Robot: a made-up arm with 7 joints.
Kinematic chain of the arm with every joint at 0, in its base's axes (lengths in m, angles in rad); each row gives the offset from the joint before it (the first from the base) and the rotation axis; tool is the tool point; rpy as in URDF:
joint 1: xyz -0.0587 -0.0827 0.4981 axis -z
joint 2: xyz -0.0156 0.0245 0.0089 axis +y
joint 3: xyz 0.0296 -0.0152 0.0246 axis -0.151 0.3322 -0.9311
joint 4: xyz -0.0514 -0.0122 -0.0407 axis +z
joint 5: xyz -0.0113 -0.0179 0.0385 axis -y
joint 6: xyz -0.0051 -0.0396 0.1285 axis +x
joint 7: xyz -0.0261 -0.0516 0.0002 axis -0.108 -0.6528 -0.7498
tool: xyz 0.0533 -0.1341 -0.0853 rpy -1.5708 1.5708 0
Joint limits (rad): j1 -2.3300..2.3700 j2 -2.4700..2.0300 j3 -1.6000..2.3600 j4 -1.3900..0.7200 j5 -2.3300..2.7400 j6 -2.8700..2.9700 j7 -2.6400..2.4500
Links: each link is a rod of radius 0.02 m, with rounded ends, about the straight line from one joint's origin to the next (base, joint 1, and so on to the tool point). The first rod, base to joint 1, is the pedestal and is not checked.
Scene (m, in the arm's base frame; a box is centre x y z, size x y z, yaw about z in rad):
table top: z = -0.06
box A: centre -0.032 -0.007 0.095 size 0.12 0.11 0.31 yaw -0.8
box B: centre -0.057 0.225 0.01 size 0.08 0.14 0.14 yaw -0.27
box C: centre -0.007 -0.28 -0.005 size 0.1 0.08 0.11 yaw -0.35
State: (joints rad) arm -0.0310 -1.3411 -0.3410 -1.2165 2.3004 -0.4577 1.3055
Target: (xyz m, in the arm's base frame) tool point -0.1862 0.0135 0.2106
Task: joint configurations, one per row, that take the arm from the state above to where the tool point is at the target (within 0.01 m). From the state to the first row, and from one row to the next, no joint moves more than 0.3 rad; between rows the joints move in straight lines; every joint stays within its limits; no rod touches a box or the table.
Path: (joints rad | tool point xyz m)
1: 0.2027 -1.0645 -0.4117 -1.0921 2.0899 -0.3318 1.5344 | -0.0671 -0.2346 0.2240
2: 0.4363 -0.7879 -0.4824 -0.9676 1.8794 -0.2060 1.7633 | -0.1662 -0.2420 0.2638
3: 0.6700 -0.5113 -0.5531 -0.8432 1.6689 -0.0801 1.9922 | -0.2294 -0.2172 0.3096
4: 0.9037 -0.2348 -0.6238 -0.7188 1.4584 0.0457 2.2211 | -0.2568 -0.1747 0.3434
5: 1.1373 0.0418 -0.6945 -0.5943 1.2478 0.1716 2.4500 | -0.2575 -0.1212 0.3612
6: 0.9147 -0.1519 -0.5316 -0.7535 1.4074 0.0713 2.1965 | -0.2773 -0.1267 0.3503
7: 0.6920 -0.3456 -0.3686 -0.9126 1.5670 -0.0289 1.9430 | -0.2828 -0.1179 0.3201
8: 0.4694 -0.5394 -0.2056 -1.0717 1.7266 -0.1292 1.6895 | -0.2677 -0.0937 0.2753
9: 0.2467 -0.7331 -0.0426 -1.2309 1.8861 -0.2295 1.4360 | -0.2318 -0.0505 0.2319
10: 0.0240 -0.9269 0.1203 -1.3900 2.0457 -0.3297 1.1825 | -0.1862 0.0135 0.2106

